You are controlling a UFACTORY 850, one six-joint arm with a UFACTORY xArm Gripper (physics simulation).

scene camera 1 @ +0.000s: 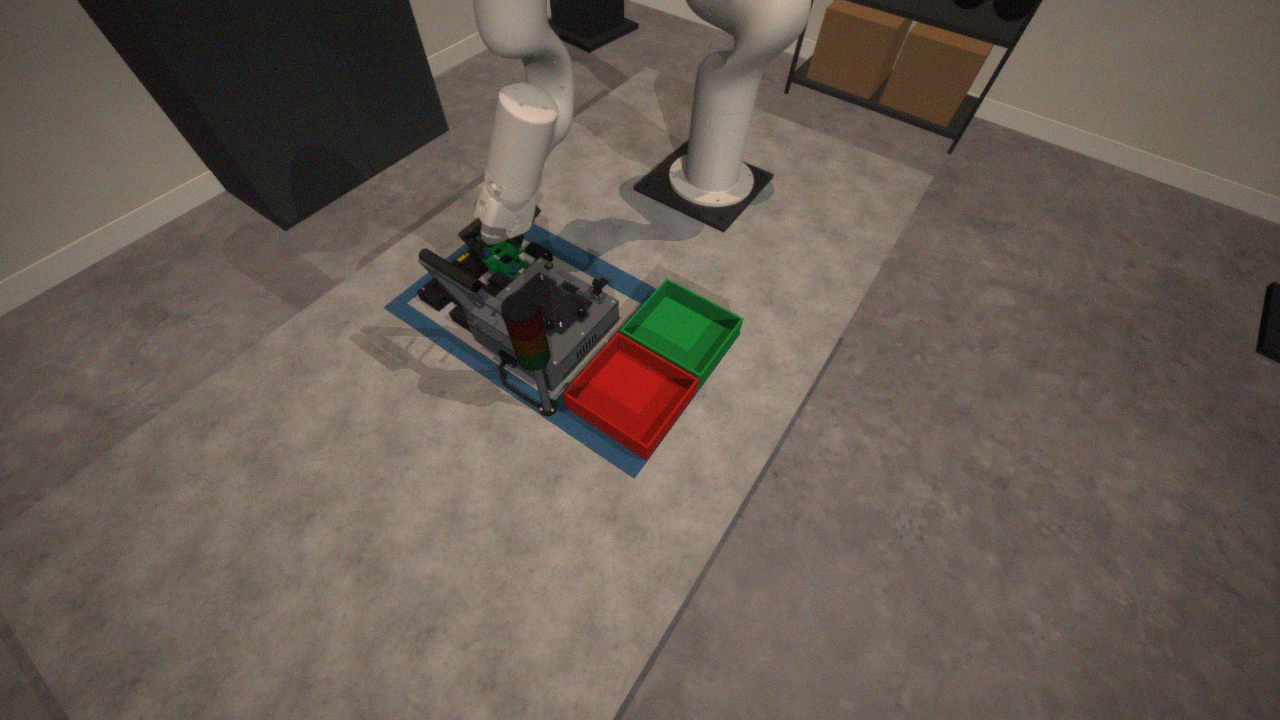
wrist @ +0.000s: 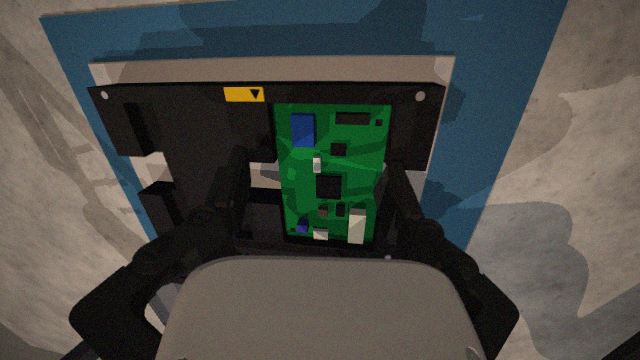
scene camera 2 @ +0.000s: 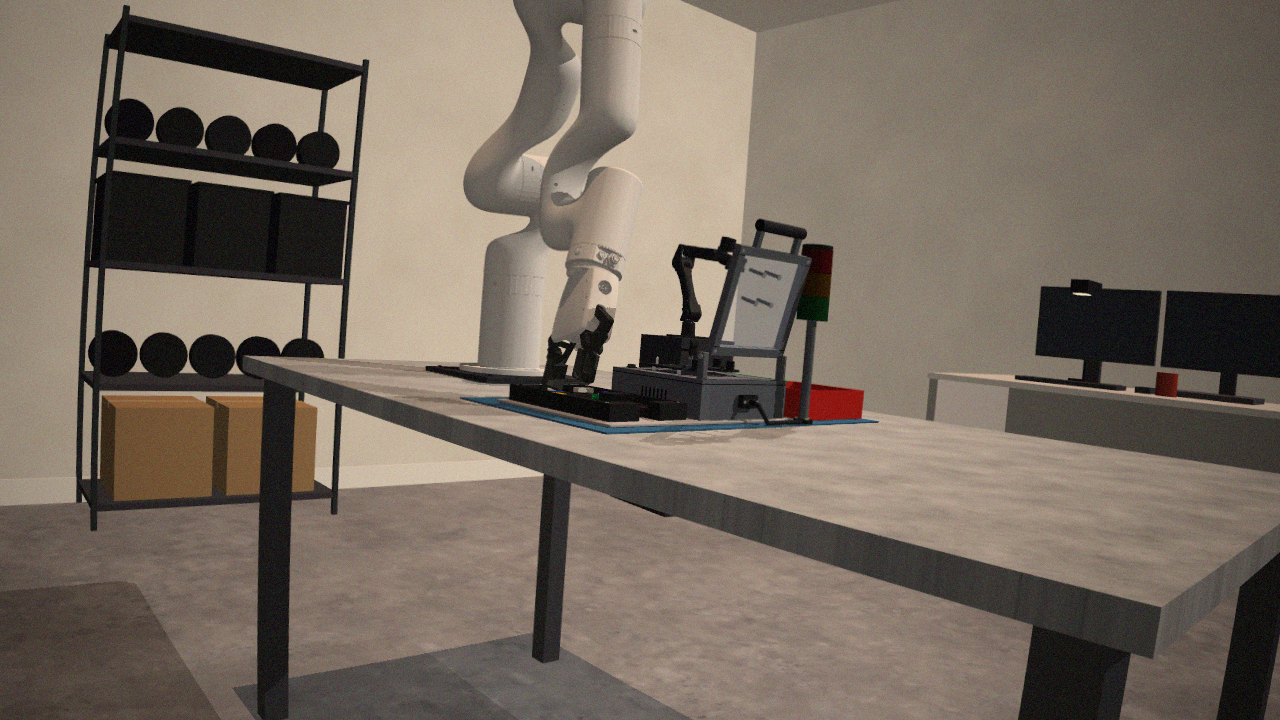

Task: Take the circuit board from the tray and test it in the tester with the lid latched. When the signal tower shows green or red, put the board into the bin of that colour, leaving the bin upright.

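The green circuit board [scene camera 1: 506, 259] [scene camera 2: 588, 391] [wrist: 332, 167] lies flat in the right-hand part of the black tray [scene camera 2: 572, 404] [wrist: 325, 93]. My gripper [scene camera 1: 505, 246] [scene camera 2: 570, 380] [wrist: 317, 170] is low over the tray, open, with one finger on each side of the board. In the wrist view a gap shows between the left finger and the board; the right finger is close to its edge. The grey tester [scene camera 1: 581, 326] [scene camera 2: 698, 395] has its lid [scene camera 2: 760, 295] raised. The signal tower [scene camera 1: 525, 331] [scene camera 2: 816, 282] shows dim, unlit colours. The green bin [scene camera 1: 684, 326] and red bin [scene camera 1: 631, 394] [scene camera 2: 836, 402] stand upright.
A black jointed arm [scene camera 2: 687, 291] rises from the tester beside the lid. The lid's black handle [scene camera 1: 452, 270] [scene camera 2: 780, 229] stands high near my wrist. A blue mat [scene camera 1: 617, 462] [wrist: 300, 37] lies under the tray and tester. Both bins stand on the tester's far side from the tray.
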